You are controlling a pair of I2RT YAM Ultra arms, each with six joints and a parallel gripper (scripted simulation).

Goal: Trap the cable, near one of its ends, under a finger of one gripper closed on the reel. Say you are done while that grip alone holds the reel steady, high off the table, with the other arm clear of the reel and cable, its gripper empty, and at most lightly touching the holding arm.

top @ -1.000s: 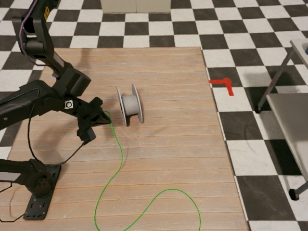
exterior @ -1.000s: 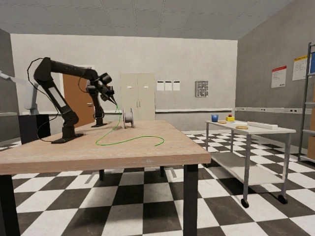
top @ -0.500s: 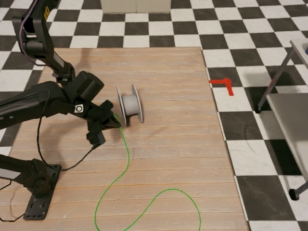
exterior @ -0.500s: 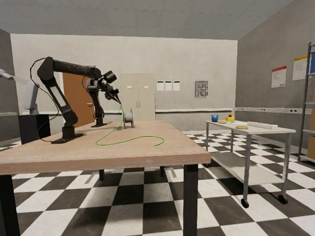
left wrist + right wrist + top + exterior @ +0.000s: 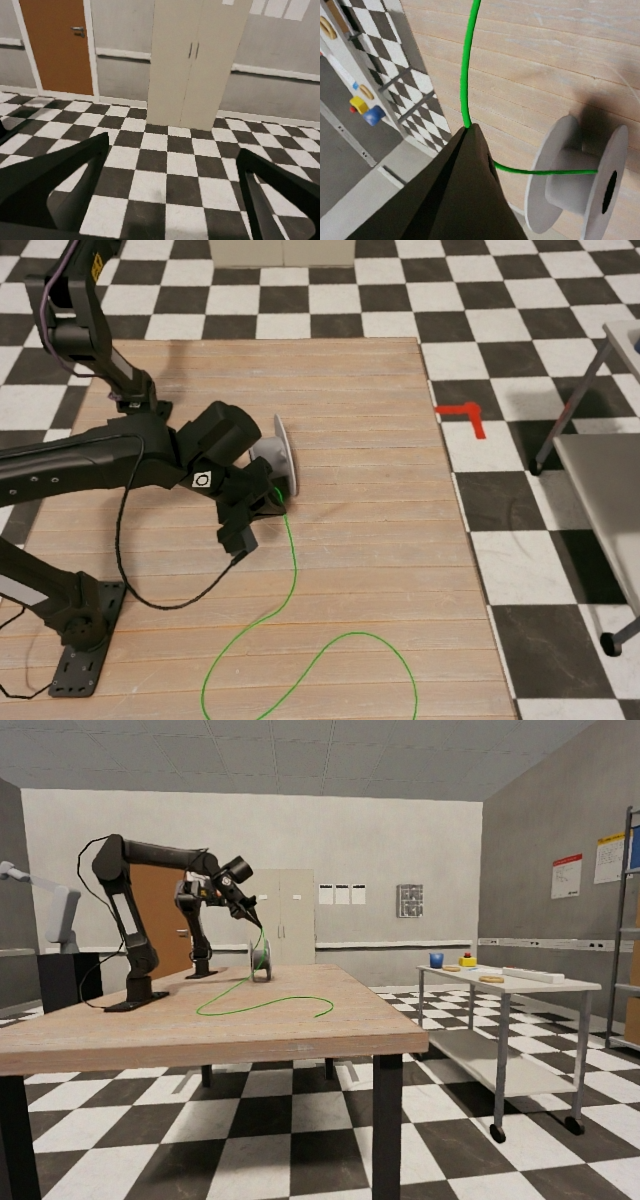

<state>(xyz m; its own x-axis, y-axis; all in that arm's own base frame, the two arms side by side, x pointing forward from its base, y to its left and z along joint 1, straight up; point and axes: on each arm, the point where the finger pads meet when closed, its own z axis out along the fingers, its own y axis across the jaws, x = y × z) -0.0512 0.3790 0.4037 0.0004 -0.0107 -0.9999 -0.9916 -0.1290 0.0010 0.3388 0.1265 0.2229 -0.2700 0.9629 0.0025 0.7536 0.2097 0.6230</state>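
The grey reel lies 31 cm ahead of my left hand, 55 cm to the right of it and 31 cm below it.
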